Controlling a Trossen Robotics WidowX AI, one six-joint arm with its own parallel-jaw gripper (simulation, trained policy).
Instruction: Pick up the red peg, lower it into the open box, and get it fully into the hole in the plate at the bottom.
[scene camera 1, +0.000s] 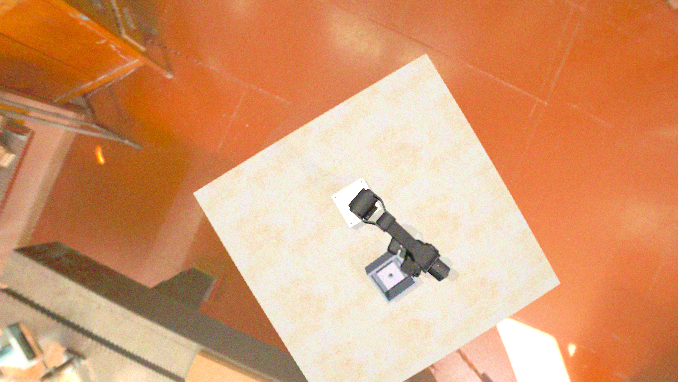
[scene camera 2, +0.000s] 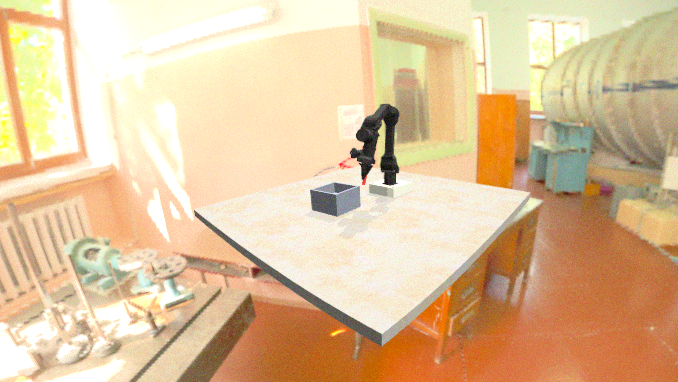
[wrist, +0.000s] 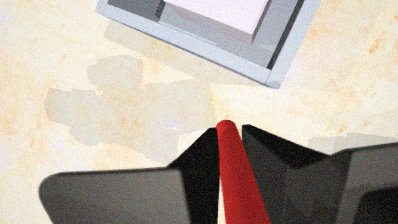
In view: my gripper (wrist: 229, 134) and a grey box (scene camera 2: 323, 199).
The grey box also shows in scene camera 1 (scene camera 1: 407, 282).
